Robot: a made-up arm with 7 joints.
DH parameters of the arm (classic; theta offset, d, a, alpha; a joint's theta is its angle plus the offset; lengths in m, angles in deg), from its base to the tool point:
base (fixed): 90 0.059 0 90
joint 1: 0 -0.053 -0.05 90
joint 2: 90 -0.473 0.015 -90
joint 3: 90 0.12 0.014 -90
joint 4: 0 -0.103 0.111 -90
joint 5: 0 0.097 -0.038 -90
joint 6: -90 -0.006 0.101 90
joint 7: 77.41 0 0.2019 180
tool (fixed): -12.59 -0.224 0 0
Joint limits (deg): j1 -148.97..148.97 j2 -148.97..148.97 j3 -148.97..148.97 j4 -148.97..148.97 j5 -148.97..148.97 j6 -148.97..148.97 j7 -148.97..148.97
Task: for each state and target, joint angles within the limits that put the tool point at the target. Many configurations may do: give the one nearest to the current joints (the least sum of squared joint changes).
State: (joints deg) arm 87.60 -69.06 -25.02 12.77 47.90 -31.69 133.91
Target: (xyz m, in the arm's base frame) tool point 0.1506 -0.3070 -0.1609
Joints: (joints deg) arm 113.02 -70.16 -27.69 8.17 10.58 -18.10 98.91
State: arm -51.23 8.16 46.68 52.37 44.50 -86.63 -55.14
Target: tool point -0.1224 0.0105 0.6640
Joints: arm -41.36 7.93 46.17 54.58 39.03 -91.75 -52.47
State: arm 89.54 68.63 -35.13 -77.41 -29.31 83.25 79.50
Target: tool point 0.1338 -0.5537 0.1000
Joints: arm 55.45 67.99 -43.57 -62.05 -15.57 63.01 93.13
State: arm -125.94 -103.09 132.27 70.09 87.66 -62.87 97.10
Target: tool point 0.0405 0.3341 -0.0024
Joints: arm -121.02 -104.93 145.48 66.13 89.85 -50.34 101.78
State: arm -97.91 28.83 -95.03 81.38 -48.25 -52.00 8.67
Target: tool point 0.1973 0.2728 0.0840
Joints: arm -118.13 31.26 -71.64 78.01 -56.01 -73.88 33.59
